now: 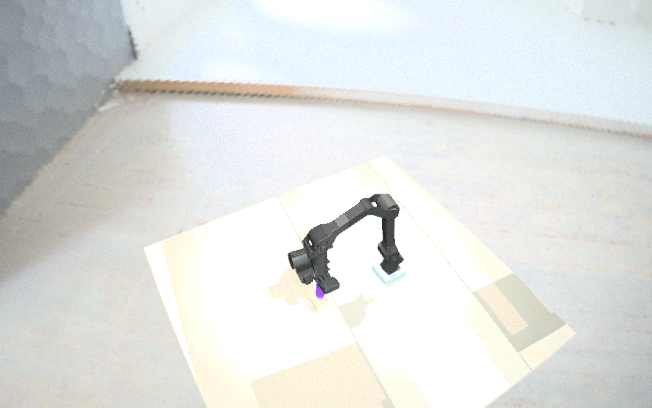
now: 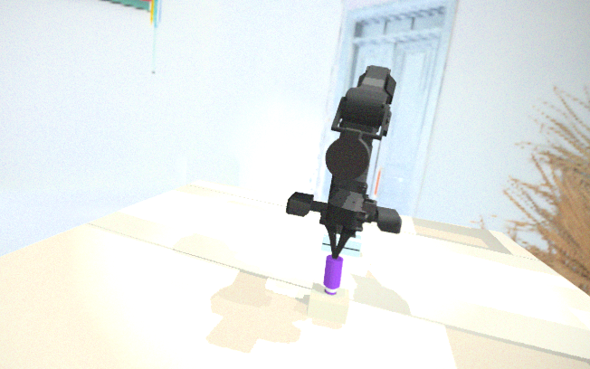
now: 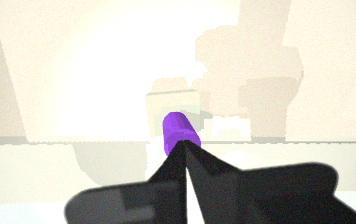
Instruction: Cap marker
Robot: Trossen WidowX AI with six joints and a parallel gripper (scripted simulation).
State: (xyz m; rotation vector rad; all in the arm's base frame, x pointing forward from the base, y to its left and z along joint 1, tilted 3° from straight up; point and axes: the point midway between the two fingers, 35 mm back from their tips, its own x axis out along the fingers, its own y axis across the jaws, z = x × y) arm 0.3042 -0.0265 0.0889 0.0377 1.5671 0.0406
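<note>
Right now the purple cap is 3 cm below my gripper tip. Also, from my gripper tip: holder block 8 cm below.
</note>
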